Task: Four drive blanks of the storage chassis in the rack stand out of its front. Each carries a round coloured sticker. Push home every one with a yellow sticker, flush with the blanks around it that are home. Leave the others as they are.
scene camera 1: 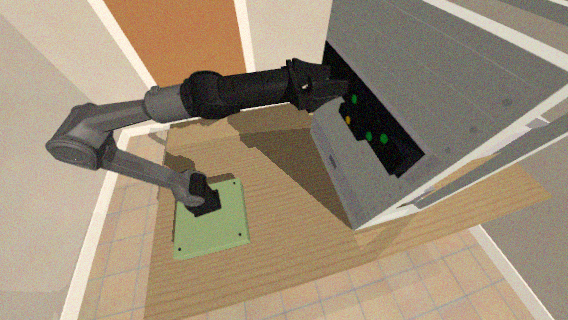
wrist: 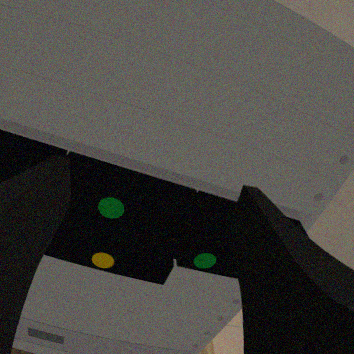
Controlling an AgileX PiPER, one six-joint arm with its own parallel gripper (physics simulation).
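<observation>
The dark storage chassis [scene camera 1: 407,159] [wrist: 200,220] sits between grey rack panels. The blank with the yellow sticker [scene camera 1: 348,120] [wrist: 103,260] is at its lower side; its dark edge stands further over the lower panel than that of the blank to its right, which has a green sticker [scene camera 1: 369,136] [wrist: 205,260]. Another green sticker [scene camera 1: 354,99] [wrist: 111,207] is above the yellow one. A third green sticker [scene camera 1: 384,138] is further right, hidden behind a finger in the wrist view. My gripper [scene camera 1: 338,79] [wrist: 153,191] is open and empty at the rack front, its fingers either side of the yellow-stickered blank in the wrist view.
The rack's large grey upper panel [scene camera 1: 430,65] [wrist: 165,75] rises above the chassis. A grey lower panel [scene camera 1: 345,155] [wrist: 100,295] lies below it. The arm's base stands on a green plate [scene camera 1: 215,235] on the wooden table [scene camera 1: 280,230].
</observation>
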